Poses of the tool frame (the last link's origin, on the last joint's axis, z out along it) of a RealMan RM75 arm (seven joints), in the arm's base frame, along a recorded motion.
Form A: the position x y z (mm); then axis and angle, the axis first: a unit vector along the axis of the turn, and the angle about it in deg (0 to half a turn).
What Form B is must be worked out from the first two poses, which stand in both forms.
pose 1, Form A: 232.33, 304.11, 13.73, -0.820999, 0.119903, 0.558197, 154.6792
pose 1, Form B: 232.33, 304.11, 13.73, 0.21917, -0.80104, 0.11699, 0.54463
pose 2, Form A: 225.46, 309.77, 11.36, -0.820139, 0.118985, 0.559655, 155.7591
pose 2, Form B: 225.46, 309.77, 11.36, 0.20997, -0.80186, 0.11633, 0.54718
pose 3, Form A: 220.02, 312.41, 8.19, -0.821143, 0.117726, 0.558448, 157.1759
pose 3, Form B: 220.02, 312.41, 8.19, 0.19786, -0.80491, 0.11540, 0.54741
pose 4, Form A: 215.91, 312.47, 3.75, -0.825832, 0.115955, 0.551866, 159.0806
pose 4, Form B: 215.91, 312.47, 3.75, 0.18154, -0.81211, 0.11403, 0.54270
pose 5, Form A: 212.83, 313.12, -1.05, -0.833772, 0.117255, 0.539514, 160.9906
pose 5, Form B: 212.83, 313.12, -1.05, 0.16513, -0.82233, 0.11565, 0.53211
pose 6, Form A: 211.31, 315.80, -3.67, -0.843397, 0.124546, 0.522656, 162.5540
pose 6, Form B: 211.31, 315.80, -3.67, 0.15166, -0.83364, 0.12311, 0.51661
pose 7, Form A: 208.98, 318.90, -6.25, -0.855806, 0.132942, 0.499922, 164.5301
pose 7, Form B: 208.98, 318.90, -6.25, 0.13459, -0.84802, 0.13173, 0.49537
